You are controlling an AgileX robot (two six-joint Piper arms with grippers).
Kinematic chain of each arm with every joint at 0, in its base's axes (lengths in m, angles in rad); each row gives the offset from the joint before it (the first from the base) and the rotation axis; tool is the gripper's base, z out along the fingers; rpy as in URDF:
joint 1: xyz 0 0 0.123 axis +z
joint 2: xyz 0 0 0 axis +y
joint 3: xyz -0.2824 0 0.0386 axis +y
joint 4: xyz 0.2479 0 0.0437 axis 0.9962 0 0.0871
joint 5: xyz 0 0 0 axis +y
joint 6: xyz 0.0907 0 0.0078 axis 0.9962 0 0.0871
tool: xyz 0 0 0 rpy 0 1.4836 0
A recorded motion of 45 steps. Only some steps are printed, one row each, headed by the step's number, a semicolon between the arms.
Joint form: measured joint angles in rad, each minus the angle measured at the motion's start. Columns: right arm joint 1, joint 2, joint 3, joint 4, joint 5, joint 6; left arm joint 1, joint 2, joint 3, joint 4, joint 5, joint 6.
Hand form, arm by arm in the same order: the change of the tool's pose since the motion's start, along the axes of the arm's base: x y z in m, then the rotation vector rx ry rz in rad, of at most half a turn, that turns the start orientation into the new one. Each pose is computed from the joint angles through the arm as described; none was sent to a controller.
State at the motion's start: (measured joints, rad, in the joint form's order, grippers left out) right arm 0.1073 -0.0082 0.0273 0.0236 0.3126 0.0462; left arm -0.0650 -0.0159 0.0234 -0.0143 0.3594 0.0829
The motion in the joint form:
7: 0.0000 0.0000 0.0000 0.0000 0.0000 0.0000; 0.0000 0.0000 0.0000 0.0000 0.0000 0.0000
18: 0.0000 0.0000 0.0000 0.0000 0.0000 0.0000; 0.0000 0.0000 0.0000 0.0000 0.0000 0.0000
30: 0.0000 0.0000 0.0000 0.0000 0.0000 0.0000; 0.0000 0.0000 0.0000 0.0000 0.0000 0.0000
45: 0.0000 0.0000 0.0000 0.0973 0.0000 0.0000; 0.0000 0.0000 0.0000 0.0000 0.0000 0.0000
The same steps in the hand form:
7: 0.0000 0.0000 0.0000 0.0000 0.0000 0.0000; 0.0000 0.0000 0.0000 0.0000 0.0000 0.0000
18: 0.0000 0.0000 0.0000 0.0000 0.0000 0.0000; 0.0000 0.0000 0.0000 0.0000 0.0000 0.0000
30: 0.0000 0.0000 0.0000 0.0000 0.0000 0.0000; 0.0000 0.0000 0.0000 0.0000 0.0000 0.0000
45: -0.0003 0.0027 0.0002 0.0965 0.0104 0.0066; 0.0000 0.0000 0.0000 0.0000 0.0000 0.0000

